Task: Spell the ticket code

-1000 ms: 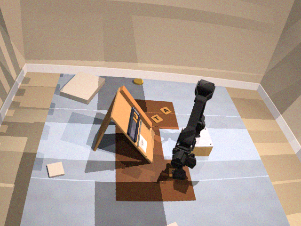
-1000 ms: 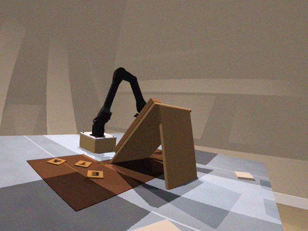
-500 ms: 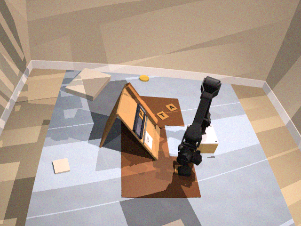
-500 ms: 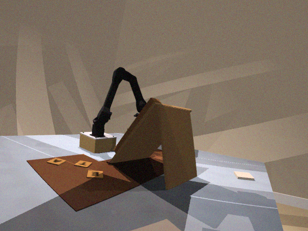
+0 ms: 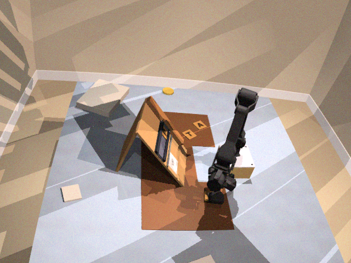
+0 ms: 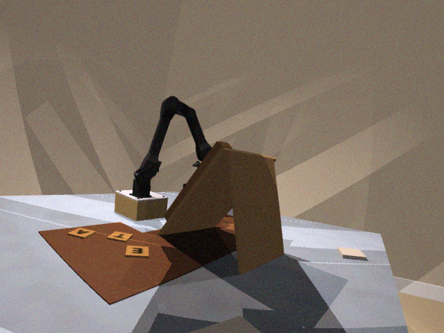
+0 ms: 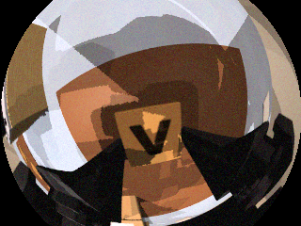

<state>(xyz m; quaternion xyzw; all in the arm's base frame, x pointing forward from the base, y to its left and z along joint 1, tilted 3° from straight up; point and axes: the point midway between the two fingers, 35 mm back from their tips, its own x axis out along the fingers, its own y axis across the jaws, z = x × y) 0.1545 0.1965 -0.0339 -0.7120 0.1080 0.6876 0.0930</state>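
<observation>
The white ticket is 150 mm ahead of my gripper tip, 150 mm to the right of it and 70 mm above it. The rest, counted from my gripper tip: orange letter tile: right at my gripper tip; brown mat: 50 mm ahead, 220 mm to the right, 10 mm below; pale square: 600 mm ahead, 80 mm to the right, 10 mm below.
</observation>
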